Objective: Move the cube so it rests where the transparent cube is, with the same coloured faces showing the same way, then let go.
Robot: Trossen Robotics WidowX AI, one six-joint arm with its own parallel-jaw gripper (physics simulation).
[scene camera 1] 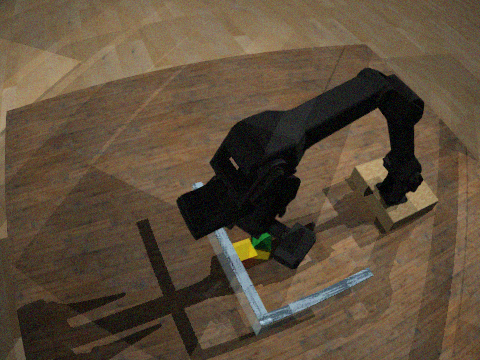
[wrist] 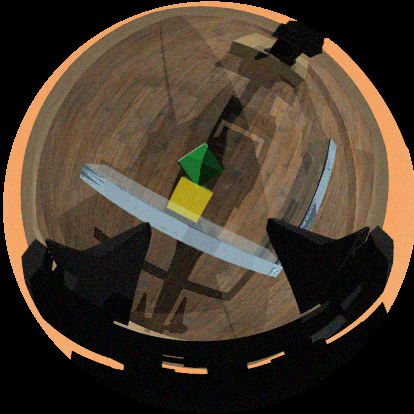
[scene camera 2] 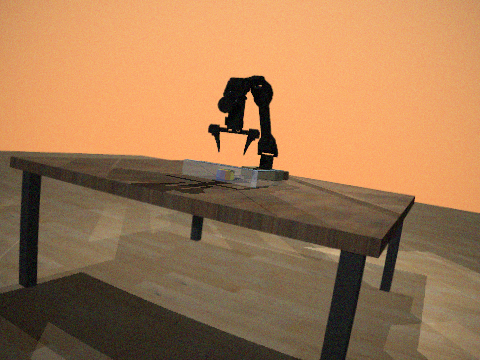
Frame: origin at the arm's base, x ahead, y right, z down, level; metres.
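Seen in the pictures: gripper, fingertip midpoint: (scene camera 1: pixel 253 242) (wrist: pixel 209 226) (scene camera 2: pixel 231 154); arm's base, origin of the base link: (scene camera 1: pixel 391 193) (wrist: pixel 280 55) (scene camera 2: pixel 265 169).
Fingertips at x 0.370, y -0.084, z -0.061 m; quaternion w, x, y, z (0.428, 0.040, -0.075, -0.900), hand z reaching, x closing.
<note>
Offsets run from my fingertips to a thing's middle. Level surfaces: height alone.
The solid cube {dx -0.035, dy +0.035, dz +0.082 m} (scene camera 1: pixel 261 242) (wrist: pixel 201 164) has a green top, partly in shadow, and a yellow side that shows in scene camera 1. The transparent cube {dx +0.005, dy +0.022, dz +0.082 m} (scene camera 1: pixel 245 249) (wrist: pixel 190 199) shows a yellow top and lies between the solid cube and the long pale wall, close to both. In scene camera 2 the two cubes overlap as a small bluish and yellow patch behind the clear wall. My gripper (scene camera 2: pixel 231 152) (wrist: pixel 209 226) is open and empty, pointing down well above the cubes. In scene camera 1 the arm hides part of the gripper.
A long pale blue wall (scene camera 1: pixel 241 281) (wrist: pixel 172 222) runs beside the transparent cube. A shorter wall (scene camera 1: pixel 325 290) (wrist: pixel 322 182) meets it at a corner. The arm stands on a wooden block (scene camera 1: pixel 415 207) (scene camera 2: pixel 276 174) (wrist: pixel 245 49). Dark arm shadows cross the wooden table {dz +0.102 m} (scene camera 1: pixel 125 115) (scene camera 2: pixel 300 200).
</note>
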